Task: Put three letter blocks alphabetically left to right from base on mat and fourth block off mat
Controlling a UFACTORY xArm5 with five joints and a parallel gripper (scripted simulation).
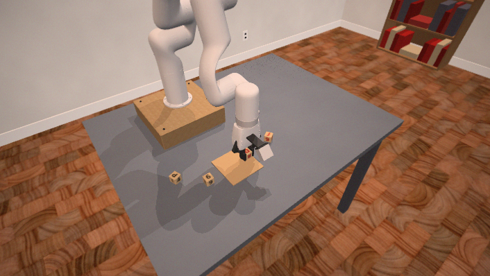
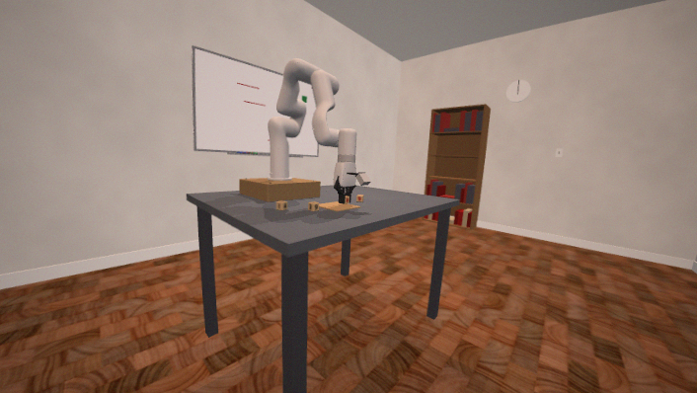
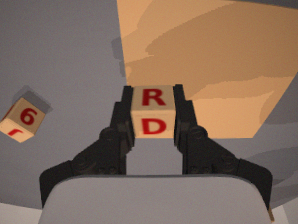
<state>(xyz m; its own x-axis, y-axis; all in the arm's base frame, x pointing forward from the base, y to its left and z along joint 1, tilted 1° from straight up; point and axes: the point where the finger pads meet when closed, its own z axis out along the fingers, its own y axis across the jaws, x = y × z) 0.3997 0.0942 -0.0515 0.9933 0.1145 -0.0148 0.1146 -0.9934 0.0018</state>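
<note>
The wooden block is 1 cm below my hand. From my hand the other things lie so: tan mat 5 cm to the right, 3 cm below, 1 cm ahead.
</note>
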